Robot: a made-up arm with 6 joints. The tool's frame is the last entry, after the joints. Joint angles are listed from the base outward. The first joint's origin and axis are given. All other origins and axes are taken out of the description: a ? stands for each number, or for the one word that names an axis. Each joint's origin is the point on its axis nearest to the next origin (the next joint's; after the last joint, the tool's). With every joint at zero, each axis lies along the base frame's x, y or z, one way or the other. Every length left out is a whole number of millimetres.
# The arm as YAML. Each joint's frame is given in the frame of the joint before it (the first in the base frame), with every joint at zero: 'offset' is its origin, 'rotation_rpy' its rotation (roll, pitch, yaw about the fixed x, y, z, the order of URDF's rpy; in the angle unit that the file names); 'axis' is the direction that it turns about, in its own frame. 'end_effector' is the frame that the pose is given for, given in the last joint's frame.
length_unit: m
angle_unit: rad
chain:
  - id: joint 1
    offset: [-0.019, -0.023, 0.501]
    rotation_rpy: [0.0, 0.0, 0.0]
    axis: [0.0, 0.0, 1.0]
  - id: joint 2
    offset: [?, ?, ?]
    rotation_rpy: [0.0, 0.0, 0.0]
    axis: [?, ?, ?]
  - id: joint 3
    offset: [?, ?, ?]
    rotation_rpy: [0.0, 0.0, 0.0]
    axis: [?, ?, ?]
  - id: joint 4
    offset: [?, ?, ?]
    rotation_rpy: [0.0, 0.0, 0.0]
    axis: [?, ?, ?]
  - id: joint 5
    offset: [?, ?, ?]
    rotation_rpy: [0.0, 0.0, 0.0]
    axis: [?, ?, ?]
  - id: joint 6
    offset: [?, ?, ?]
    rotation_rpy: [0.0, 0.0, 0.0]
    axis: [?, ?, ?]
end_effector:
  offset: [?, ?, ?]
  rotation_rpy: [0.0, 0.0, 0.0]
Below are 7 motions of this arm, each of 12 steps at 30 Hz.
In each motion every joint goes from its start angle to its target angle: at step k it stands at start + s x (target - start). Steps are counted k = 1, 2, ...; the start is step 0. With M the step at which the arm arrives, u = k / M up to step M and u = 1 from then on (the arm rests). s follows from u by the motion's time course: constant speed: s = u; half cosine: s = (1 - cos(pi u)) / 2; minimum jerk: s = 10 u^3 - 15 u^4 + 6 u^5.
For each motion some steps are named. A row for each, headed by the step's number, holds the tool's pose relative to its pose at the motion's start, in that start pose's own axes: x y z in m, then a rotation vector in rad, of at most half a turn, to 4 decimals.
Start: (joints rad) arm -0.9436 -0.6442 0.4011 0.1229 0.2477 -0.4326
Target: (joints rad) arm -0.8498 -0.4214 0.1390 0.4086 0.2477 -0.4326
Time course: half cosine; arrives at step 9
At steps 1, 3, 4, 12:
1: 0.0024 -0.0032 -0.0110 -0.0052 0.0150 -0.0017
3: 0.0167 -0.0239 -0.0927 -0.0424 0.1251 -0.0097
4: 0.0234 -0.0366 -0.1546 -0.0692 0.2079 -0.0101
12: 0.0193 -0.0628 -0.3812 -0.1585 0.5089 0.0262

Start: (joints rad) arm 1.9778 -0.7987 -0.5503 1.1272 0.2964 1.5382
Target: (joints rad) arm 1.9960 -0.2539 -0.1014 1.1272 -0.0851 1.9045
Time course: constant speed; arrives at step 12
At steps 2, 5, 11, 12:
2: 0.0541 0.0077 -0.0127 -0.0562 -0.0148 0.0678
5: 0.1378 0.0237 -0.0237 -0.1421 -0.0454 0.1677
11: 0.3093 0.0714 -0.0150 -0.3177 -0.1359 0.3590
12: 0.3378 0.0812 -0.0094 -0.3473 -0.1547 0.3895

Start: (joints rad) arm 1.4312 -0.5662 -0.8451 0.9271 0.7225 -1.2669
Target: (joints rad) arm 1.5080 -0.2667 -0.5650 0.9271 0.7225 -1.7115
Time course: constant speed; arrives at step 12
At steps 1, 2, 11, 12:
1: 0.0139 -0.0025 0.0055 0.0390 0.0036 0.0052
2: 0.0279 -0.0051 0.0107 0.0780 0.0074 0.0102
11: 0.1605 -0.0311 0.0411 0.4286 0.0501 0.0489
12: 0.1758 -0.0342 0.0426 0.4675 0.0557 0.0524

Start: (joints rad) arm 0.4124 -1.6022 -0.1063 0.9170 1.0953 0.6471
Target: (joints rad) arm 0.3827 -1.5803 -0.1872 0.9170 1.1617 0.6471
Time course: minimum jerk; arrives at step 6
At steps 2, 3, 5, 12:
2: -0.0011 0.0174 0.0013 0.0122 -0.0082 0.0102
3: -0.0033 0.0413 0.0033 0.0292 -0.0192 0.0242
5: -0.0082 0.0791 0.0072 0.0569 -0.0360 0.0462
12: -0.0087 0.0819 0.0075 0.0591 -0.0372 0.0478

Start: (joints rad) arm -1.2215 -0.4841 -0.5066 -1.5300 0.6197 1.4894
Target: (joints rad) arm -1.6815 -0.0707 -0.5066 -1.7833 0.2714 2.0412
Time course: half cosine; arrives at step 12
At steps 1, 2, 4, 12:
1: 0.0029 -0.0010 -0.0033 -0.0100 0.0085 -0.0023
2: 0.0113 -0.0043 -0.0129 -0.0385 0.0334 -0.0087
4: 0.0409 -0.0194 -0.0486 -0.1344 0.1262 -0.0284
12: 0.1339 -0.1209 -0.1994 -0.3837 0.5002 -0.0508

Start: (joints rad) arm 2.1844 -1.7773 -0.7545 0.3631 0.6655 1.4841
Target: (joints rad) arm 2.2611 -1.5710 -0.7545 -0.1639 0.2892 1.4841
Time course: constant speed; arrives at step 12
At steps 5, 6, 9, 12:
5: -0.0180 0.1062 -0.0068 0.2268 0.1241 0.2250
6: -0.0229 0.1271 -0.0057 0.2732 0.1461 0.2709
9: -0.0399 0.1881 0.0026 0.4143 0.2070 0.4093
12: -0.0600 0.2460 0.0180 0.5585 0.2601 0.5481

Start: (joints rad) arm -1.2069 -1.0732 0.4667 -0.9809 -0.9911 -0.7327
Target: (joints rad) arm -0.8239 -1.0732 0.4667 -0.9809 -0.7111 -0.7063
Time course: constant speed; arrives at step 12
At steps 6, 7, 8, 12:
6: -0.0273 -0.0303 0.0504 0.1001 0.0019 0.2049
7: -0.0309 -0.0362 0.0587 0.1189 0.0011 0.2378
8: -0.0343 -0.0422 0.0670 0.1384 0.0000 0.2703
12: -0.0448 -0.0686 0.0997 0.2221 -0.0075 0.3960

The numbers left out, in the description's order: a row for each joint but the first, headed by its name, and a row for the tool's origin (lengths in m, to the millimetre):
joint 2: xyz 0.003 0.054 0.0, axis 0.0 1.0 0.0
joint 3: xyz 0.007 0.0 0.604, axis 0.0 -1.0 0.0
joint 4: xyz 0.735 0.0 0.012, axis -1.0 0.0 0.0
joint 5: xyz 0.0 -0.27 0.025, axis 0.0 -1.0 0.0
joint 6: xyz -0.004 0.0 0.021, axis -1.0 0.0 0.0
tool: xyz 0.0 -0.003 -0.01

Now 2 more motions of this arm.
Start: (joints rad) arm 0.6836 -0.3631 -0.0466 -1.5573 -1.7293 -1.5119
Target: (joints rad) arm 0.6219 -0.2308 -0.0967 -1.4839 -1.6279 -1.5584
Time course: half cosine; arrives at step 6
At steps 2, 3, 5, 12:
2: -0.0152 0.0039 0.0336 0.0604 -0.0179 0.0382
3: -0.0306 0.0060 0.0670 0.1205 -0.0359 0.0759
5: -0.0576 0.0054 0.1241 0.2241 -0.0672 0.1400
12: -0.0618 0.0048 0.1328 0.2400 -0.0720 0.1497

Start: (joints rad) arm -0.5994 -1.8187 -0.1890 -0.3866 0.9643 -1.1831
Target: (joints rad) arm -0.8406 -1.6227 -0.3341 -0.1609 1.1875 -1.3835
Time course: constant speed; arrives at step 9
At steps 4, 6, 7, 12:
4: -0.0367 -0.0583 -0.0495 -0.0646 0.1545 0.0088
6: -0.0572 -0.0871 -0.0687 -0.0916 0.2366 0.0088
7: -0.0678 -0.1013 -0.0769 -0.1038 0.2787 0.0073
12: -0.0898 -0.1295 -0.0904 -0.1254 0.3643 0.0010

